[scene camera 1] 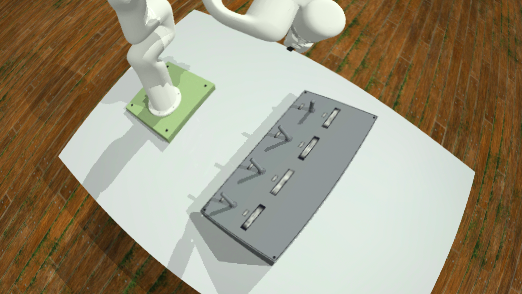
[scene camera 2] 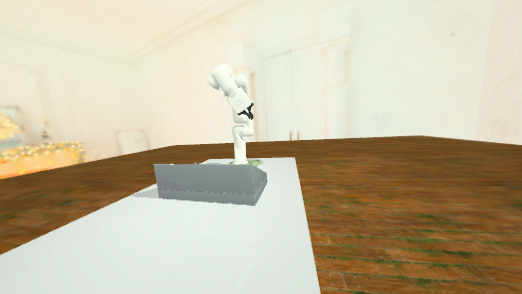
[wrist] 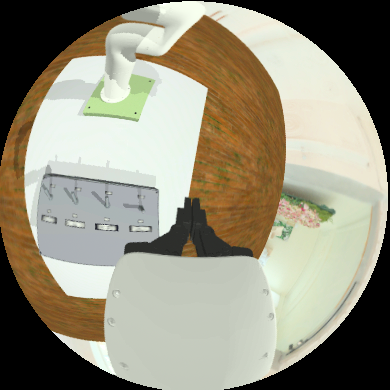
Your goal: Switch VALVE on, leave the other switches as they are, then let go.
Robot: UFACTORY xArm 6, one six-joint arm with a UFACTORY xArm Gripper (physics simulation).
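Frame: origin at the arm's base, x right, y back, z down, level; millimetres.
Seen in the pictures: gripper, fingertip midpoint: (scene camera 2: 252, 118) (wrist: 189, 206); arm's base at its link origin: (scene camera 1: 164, 101) (scene camera 2: 240, 162) (wrist: 114, 91).
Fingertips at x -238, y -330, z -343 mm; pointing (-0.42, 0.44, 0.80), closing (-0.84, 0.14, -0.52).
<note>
Pixels of each thing's top centre, then the offset from my fingertips to it. Level surfaces: height alone.
- VALVE lever at its top centre: (scene camera 1: 312, 100) (wrist: 143, 211) dy -88, dx -2, dz +228 mm
- VALVE label at its top centre: (scene camera 1: 331, 116) (wrist: 140, 229) dy -158, dx -4, dz +242 mm
- white table at its surface level: dz +369 mm
The VALVE lever (scene camera 1: 311, 106) (wrist: 141, 207) is at the end of the grey switch panel (scene camera 1: 320, 185) (scene camera 2: 205, 180) (wrist: 80, 250), at the top in scene camera 1 and at the right in the wrist view. It is angled differently from the other three levers and leans toward its ON side. The lettering on the VALVE label (scene camera 1: 331, 118) (wrist: 140, 228) is too blurred to read. My gripper (scene camera 2: 250, 116) (wrist: 189, 206) is shut and empty, high up and well apart from the lever. In scene camera 1 its fingers are mostly hidden by the arm.
The other three levers (scene camera 1: 257, 166) (scene camera 1: 284, 134) (scene camera 1: 229, 200) lean toward their OFF plates. The arm's base stands on a green plate (scene camera 1: 192, 97) (wrist: 130, 110) behind the panel. The white table (scene camera 1: 390, 200) (scene camera 2: 200, 250) (wrist: 170, 130) ends beside the panel's VALVE end.
</note>
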